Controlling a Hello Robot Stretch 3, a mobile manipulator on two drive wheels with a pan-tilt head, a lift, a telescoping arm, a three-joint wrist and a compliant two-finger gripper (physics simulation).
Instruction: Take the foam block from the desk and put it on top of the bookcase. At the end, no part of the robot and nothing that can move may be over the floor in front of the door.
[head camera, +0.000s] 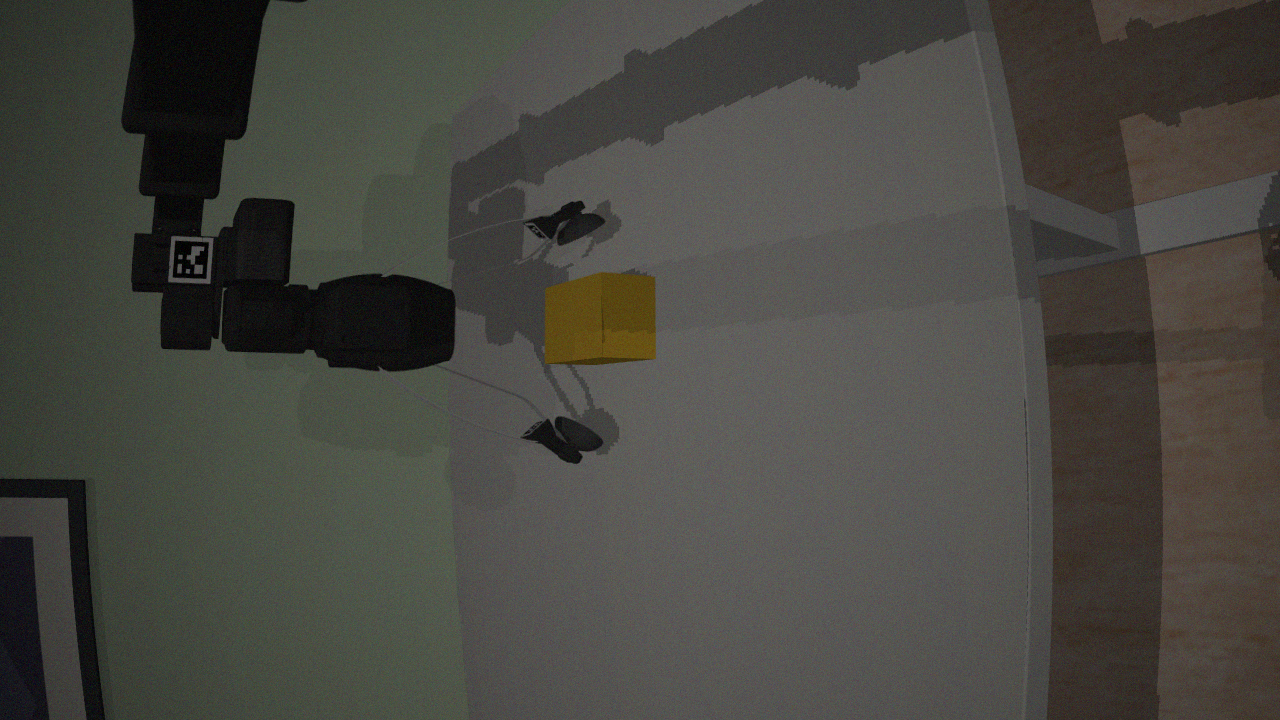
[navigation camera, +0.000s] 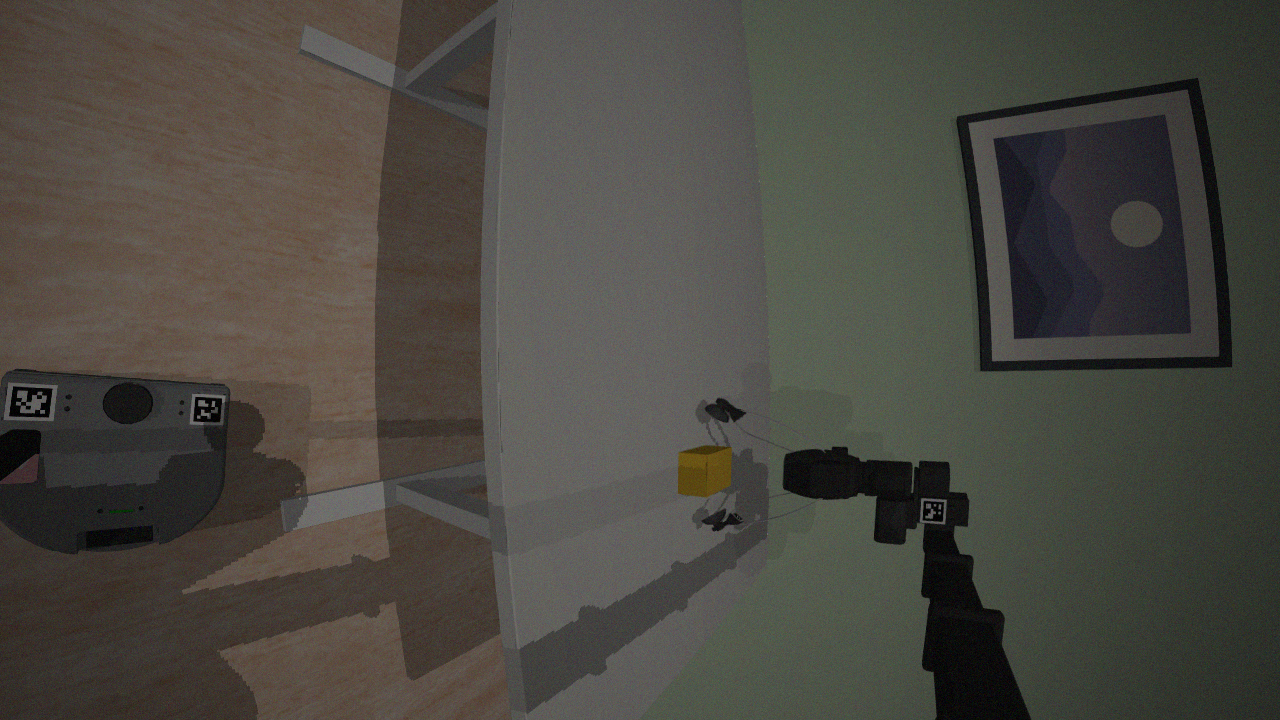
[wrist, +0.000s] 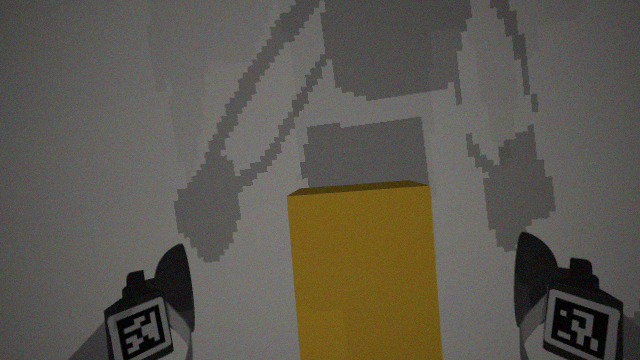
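Where they show: gripper, fingertip midpoint: (head camera: 599, 331) (navigation camera: 705, 464); robot's base, origin of the base link: (navigation camera: 129, 401).
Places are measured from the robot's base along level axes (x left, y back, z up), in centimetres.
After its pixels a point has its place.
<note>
A yellow foam block (head camera: 626, 308) {x -57.6, y 3.7, z 97.5 cm} (navigation camera: 702, 474) {x -57.5, y 3.0, z 98.8 cm} (wrist: 365, 265) rests on the grey desk (head camera: 760, 555) {x -44.9, y -12.0, z 95.0 cm} (navigation camera: 617, 223) {x -40.3, y -27.2, z 95.0 cm} (wrist: 75, 100), close to its wall side. My gripper (head camera: 575, 331) {x -62.4, y 2.2, z 96.9 cm} (navigation camera: 725, 464) {x -62.4, y 2.2, z 96.9 cm} (wrist: 346, 268) {x -62.4, y 2.2, z 96.9 cm} is open. Its fingertips stand on either side of the block, with a gap on both sides; the block lies between them in all three views. In the wrist view the block's lower part runs out of the frame. The fingertips' exact height above the desk is hard to tell. The bookcase and the door do not show in these views.
A green wall (head camera: 313, 555) {x -104.3, y -23.9, z 112.2 cm} (navigation camera: 859, 223) {x -101.6, y -48.6, z 116.8 cm} rises behind the desk, with a framed picture (navigation camera: 1092, 259) {x -100.7, y -35.9, z 162.7 cm} on it. My arm (head camera: 192, 71) {x -31.3, y 8.5, z 129.8 cm} (navigation camera: 971, 662) {x -30.1, y 8.5, z 129.5 cm} reaches along the wall. My base (navigation camera: 192, 501) {x -11.3, y 18.1, z 16.0 cm} stands on the wood floor (navigation camera: 179, 223) {x -3.6, y -39.3, z 0.1 cm}, near a desk leg (navigation camera: 340, 505).
</note>
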